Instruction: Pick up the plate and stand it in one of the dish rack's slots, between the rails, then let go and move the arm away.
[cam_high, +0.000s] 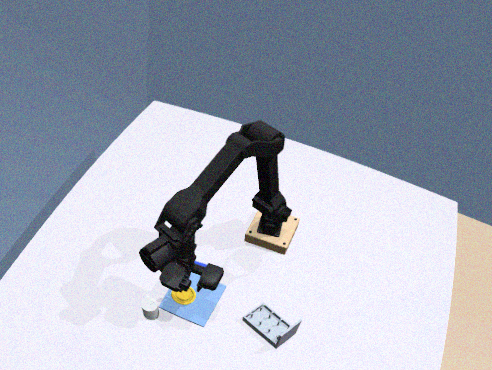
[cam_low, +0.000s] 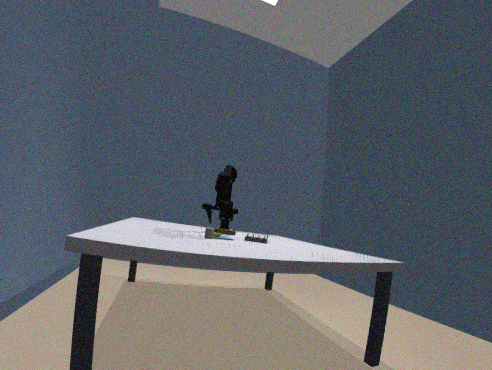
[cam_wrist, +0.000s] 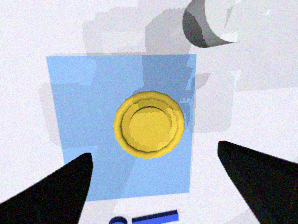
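Right now the yellow plate is 50 mm below my gripper tip. From my gripper tip the other things lie so: blue spoon 120 mm behind, 60 mm below, 40 mm to the left; then white cup 80 mm ahead, 70 mm to the right, 40 mm below; then blue mat 70 mm below, 20 mm to the left, 10 mm behind.
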